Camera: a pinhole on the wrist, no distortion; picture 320 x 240 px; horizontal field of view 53.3 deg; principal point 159.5 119.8 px. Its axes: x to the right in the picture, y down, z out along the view. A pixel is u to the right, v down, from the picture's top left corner.
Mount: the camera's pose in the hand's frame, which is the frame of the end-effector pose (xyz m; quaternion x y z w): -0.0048 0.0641 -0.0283 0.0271 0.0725 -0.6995 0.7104
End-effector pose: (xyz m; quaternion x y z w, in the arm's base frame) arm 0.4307 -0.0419 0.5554 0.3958 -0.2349 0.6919 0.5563
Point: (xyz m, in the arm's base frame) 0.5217 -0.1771 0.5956
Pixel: 297 18
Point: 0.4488 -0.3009 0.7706
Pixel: 102 124
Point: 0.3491 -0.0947 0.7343
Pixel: outside the picture
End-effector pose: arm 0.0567 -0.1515 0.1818 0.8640 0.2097 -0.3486 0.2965
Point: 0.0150 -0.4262 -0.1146
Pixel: 112 217
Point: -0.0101 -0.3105 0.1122
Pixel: 130 77
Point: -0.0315 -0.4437 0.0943
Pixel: 39 62
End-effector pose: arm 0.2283 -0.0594 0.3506 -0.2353 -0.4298 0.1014 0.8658
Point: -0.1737 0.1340 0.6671
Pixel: 150 128
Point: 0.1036 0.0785 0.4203
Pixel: 87 146
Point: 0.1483 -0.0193 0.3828
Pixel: 235 82
